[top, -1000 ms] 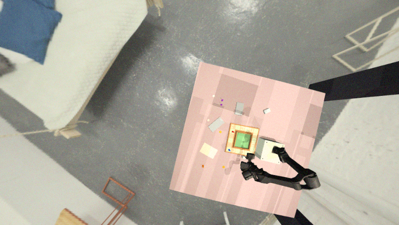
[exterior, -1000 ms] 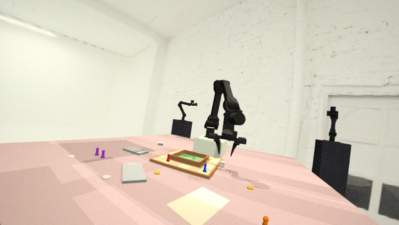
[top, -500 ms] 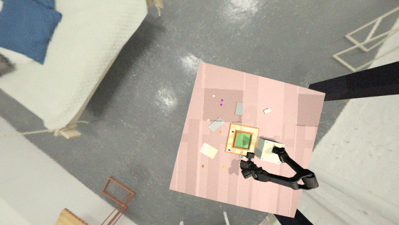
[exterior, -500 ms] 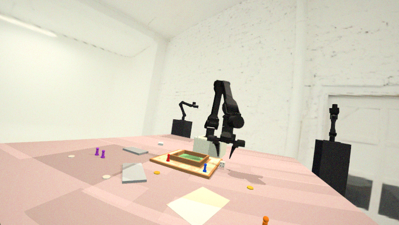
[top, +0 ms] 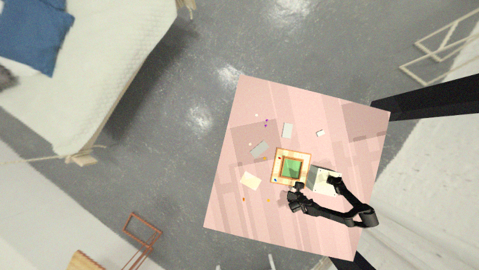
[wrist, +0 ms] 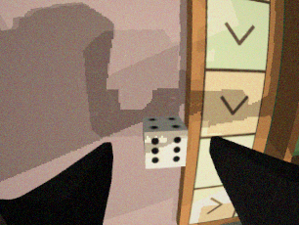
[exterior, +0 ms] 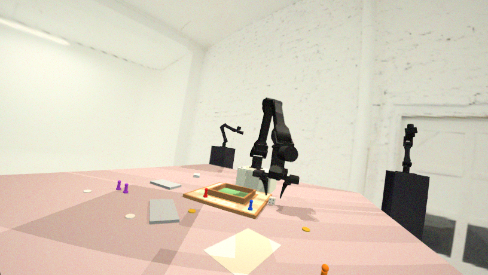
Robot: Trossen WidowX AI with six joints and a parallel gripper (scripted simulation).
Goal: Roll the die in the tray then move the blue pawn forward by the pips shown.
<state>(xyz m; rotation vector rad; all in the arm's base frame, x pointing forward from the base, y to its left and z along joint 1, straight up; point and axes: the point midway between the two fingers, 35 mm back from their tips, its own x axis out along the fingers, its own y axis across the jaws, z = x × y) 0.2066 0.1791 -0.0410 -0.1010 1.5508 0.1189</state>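
The white die lies 2 cm below my gripper tip. The rest, counted from my gripper tip: red pawn (21 cm to the right, 18 cm ahead); then cream sheet (34 cm ahead, 5 cm to the left, 3 cm below); then blue pawn (16 cm ahead, 3 cm to the right).
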